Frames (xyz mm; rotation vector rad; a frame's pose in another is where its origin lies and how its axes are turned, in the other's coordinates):
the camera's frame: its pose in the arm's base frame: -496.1 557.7 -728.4 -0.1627 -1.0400 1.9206
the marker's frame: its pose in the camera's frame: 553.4 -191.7 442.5 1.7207 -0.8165 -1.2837
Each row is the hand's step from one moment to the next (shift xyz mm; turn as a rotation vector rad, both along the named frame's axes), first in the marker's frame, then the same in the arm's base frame.
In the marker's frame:
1: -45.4 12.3 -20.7 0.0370 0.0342 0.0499
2: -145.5 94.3 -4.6 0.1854 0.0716 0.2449
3: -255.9 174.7 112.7 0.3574 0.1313 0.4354
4: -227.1 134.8 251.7 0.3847 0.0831 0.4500
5: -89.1 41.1 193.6 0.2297 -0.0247 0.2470
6: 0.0 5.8 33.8 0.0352 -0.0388 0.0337
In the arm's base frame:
1: -45.8 -22.9 -4.1 0.0574 -0.0211 0.0359
2: -105.9 -135.5 22.9 0.2959 -0.0579 0.0927
3: -94.0 -315.1 24.1 0.5428 -0.0865 0.1800
4: 36.2 -362.0 -26.8 0.5771 -0.0557 0.1460
5: 88.9 -194.0 -39.9 0.3370 0.0133 0.0258
6: 25.4 -23.0 -1.6 0.0527 0.0203 -0.0262

